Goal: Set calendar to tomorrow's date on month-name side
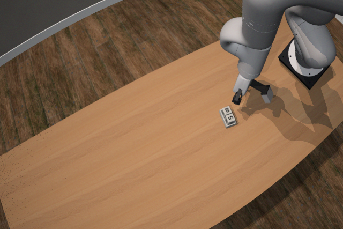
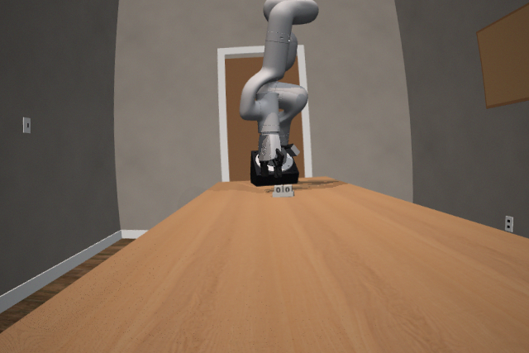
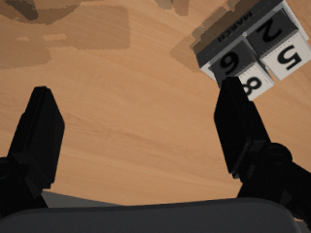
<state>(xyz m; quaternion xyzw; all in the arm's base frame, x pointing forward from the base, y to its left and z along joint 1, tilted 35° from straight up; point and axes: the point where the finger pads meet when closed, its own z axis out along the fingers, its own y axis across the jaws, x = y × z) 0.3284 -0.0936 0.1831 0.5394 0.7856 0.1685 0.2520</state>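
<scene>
The white digit cube is 8 cm ahead of my hand, 1 cm to the left of it and 5 cm below it. Also, from my hand: calendar tray 8 cm ahead, 3 cm to the left, 7 cm below.
</scene>
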